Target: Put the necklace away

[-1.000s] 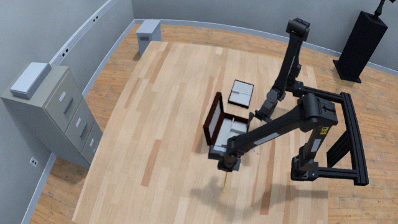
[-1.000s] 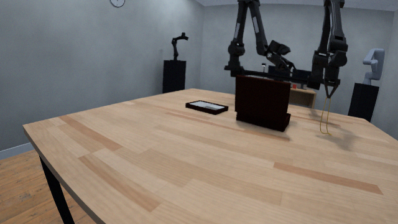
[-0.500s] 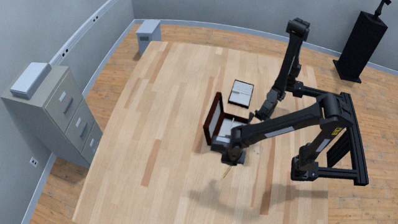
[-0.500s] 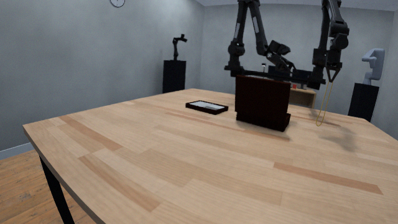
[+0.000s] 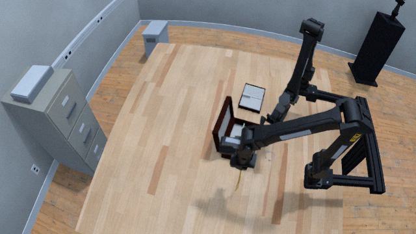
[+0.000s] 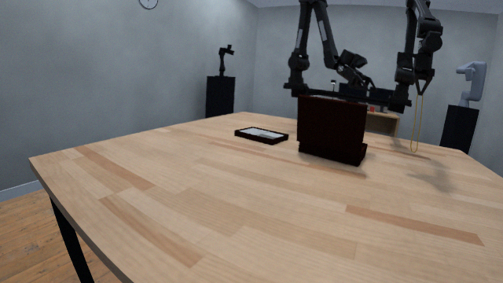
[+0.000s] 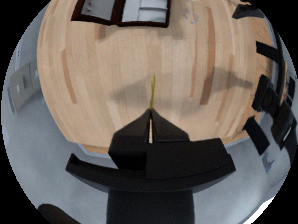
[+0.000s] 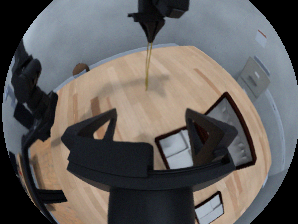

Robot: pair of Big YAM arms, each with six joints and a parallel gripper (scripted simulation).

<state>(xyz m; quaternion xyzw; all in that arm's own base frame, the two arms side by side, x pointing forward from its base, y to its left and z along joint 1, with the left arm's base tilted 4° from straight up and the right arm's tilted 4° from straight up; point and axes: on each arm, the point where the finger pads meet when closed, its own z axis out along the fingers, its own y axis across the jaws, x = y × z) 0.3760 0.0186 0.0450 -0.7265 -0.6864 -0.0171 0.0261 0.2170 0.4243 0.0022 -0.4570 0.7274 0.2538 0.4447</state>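
Note:
The dark red jewelry box lies 1 cm behind my left hand, 32 cm to the right of it and 19 cm below it. Also, from my left hand: shallow dark-rimmed tray 9 cm behind, 66 cm to the right, 29 cm below.

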